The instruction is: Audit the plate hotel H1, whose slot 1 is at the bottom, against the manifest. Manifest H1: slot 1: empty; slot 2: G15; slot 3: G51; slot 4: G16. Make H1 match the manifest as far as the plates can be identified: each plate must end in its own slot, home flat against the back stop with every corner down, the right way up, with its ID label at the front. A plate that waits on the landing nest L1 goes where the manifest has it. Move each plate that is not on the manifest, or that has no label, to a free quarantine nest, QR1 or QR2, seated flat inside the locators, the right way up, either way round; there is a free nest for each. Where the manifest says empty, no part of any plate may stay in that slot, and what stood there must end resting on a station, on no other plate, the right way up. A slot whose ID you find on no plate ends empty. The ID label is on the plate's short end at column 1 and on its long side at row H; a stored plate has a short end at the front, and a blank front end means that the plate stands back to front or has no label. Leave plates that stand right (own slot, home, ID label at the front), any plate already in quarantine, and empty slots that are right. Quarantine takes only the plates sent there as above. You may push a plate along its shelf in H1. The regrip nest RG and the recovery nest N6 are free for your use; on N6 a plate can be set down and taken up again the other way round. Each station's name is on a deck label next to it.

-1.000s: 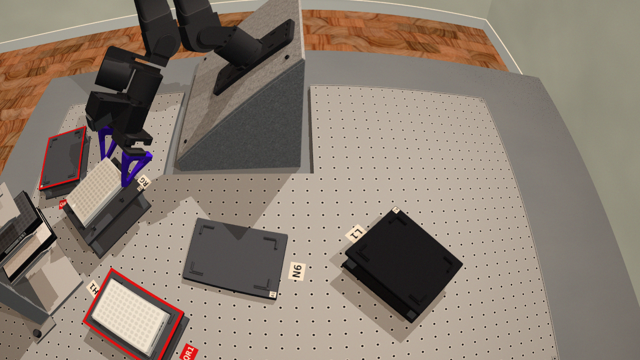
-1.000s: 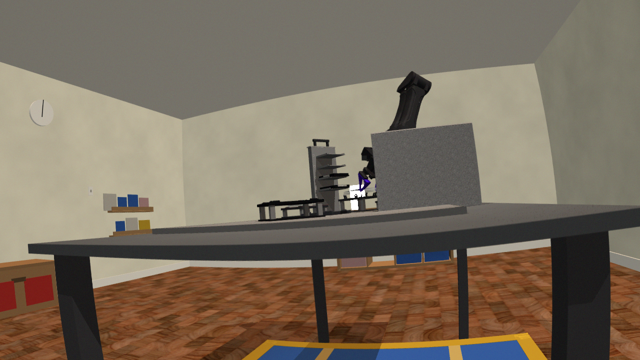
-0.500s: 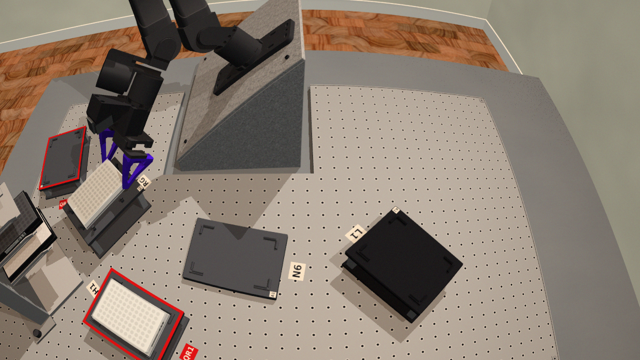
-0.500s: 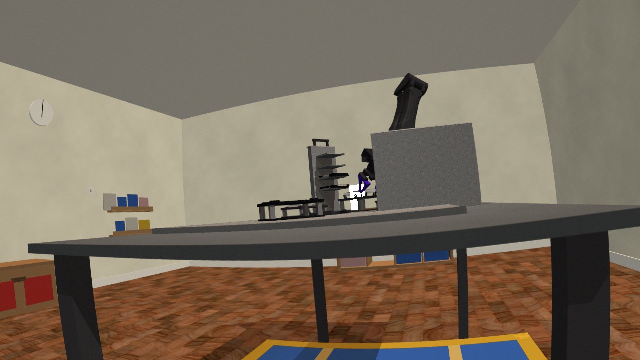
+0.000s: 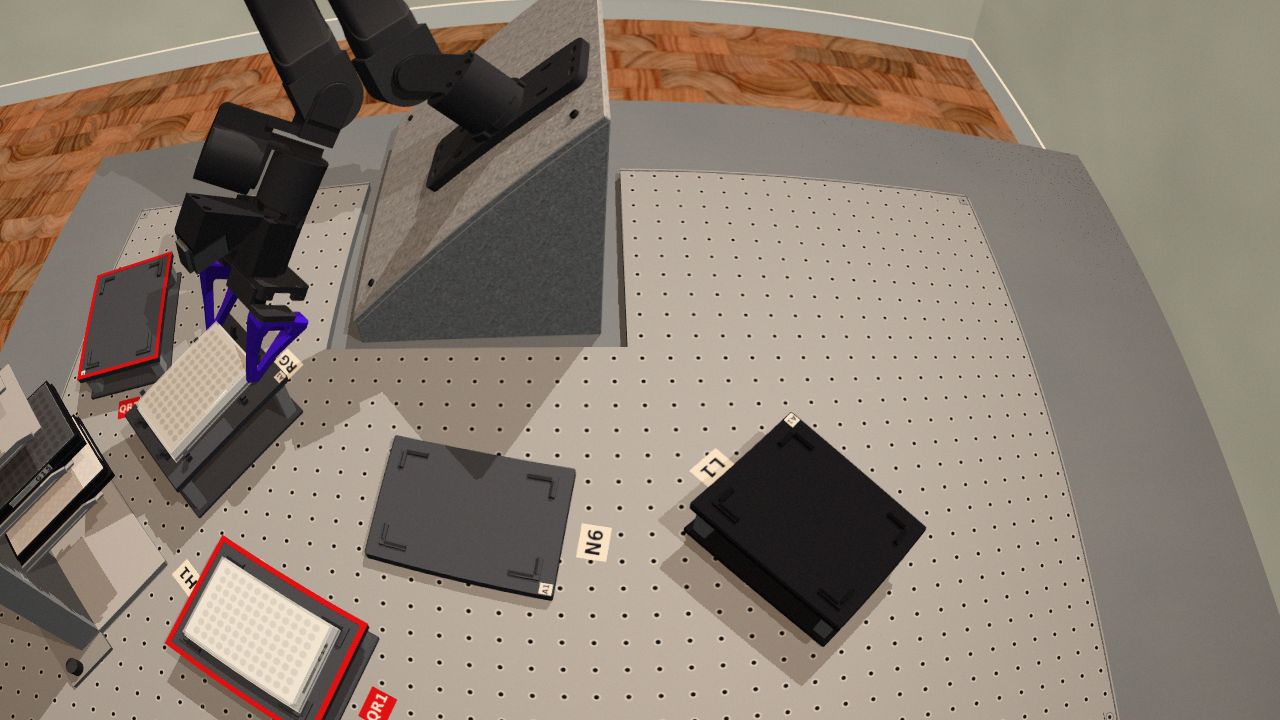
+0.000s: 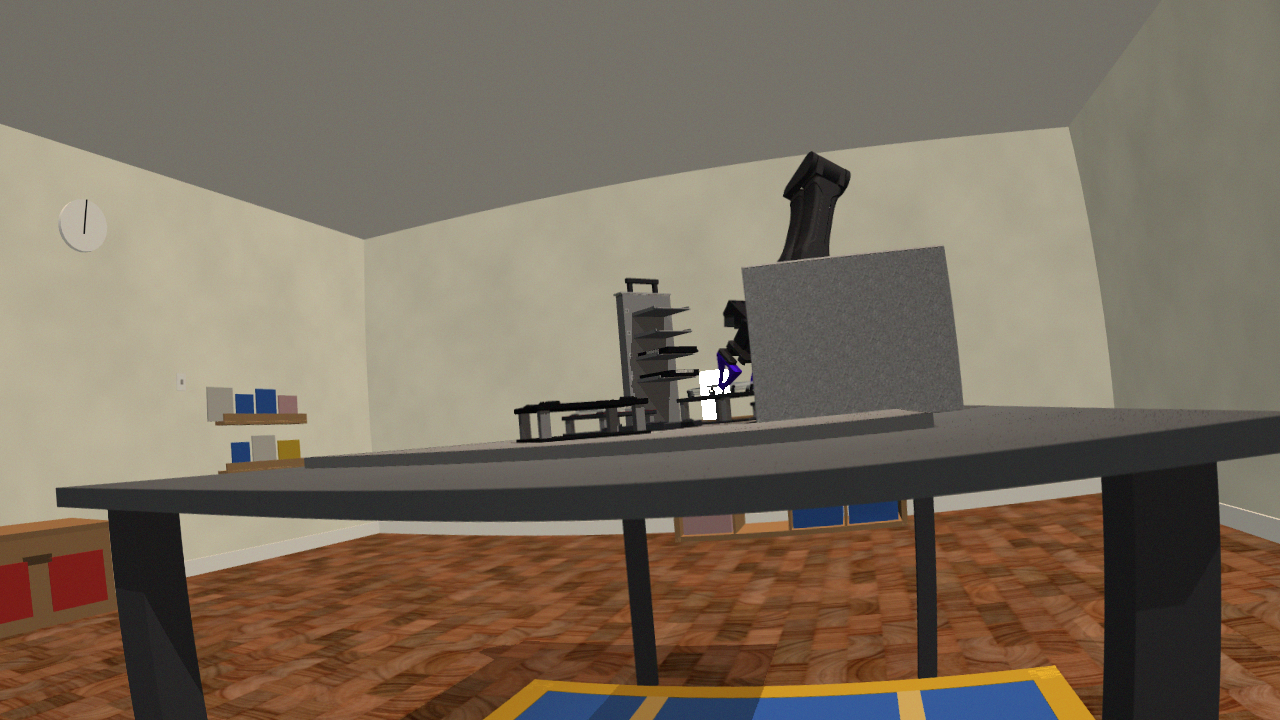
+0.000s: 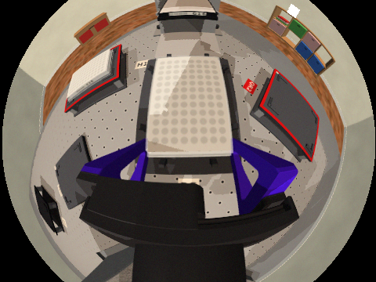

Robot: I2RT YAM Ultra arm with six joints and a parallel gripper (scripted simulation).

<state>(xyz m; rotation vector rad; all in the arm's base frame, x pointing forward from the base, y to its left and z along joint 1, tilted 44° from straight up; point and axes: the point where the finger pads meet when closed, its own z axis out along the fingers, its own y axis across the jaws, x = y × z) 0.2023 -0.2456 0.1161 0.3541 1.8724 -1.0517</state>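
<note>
Right now my hand is 40 mm short of the regrip nest RG, 30 mm to the left of it and 20 mm above it. The rest, counted from my hand: quarantine nest QR2: 70 mm behind, 210 mm to the right, 40 mm below; quarantine nest QR1: 260 mm ahead, 70 mm to the left, 40 mm below; recovery nest N6: 110 mm ahead, 240 mm to the left, 70 mm below.
</note>
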